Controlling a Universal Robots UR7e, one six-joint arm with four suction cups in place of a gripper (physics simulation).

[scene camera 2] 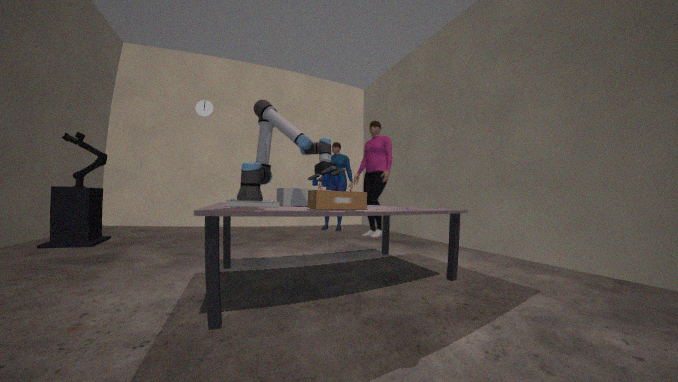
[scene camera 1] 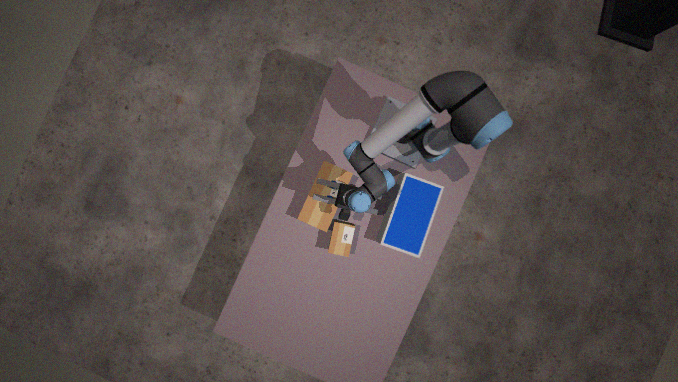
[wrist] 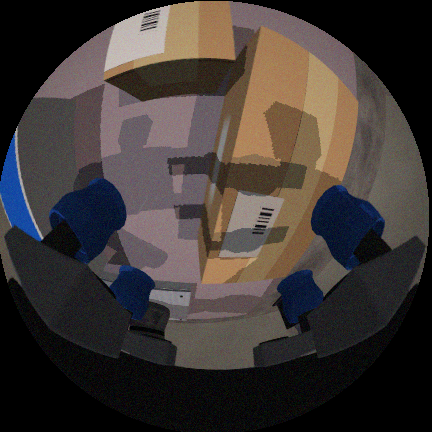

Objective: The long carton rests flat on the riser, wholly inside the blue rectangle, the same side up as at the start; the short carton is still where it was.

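Observation:
The long carton is brown with a lighter tape band and a white barcode label on top. It lies flat on the table, off the riser. The short carton lies beside one end of the long carton, label up, with a narrow gap; it does not show in scene camera 2. The riser bears the blue rectangle with a white border. My gripper hangs above the long carton and the table beside it, cups apart from the cartons, holding nothing.
The pink table carries the arm's base plate near the riser. Two people stand behind the table. A dark pedestal with another arm stands at the left in scene camera 2.

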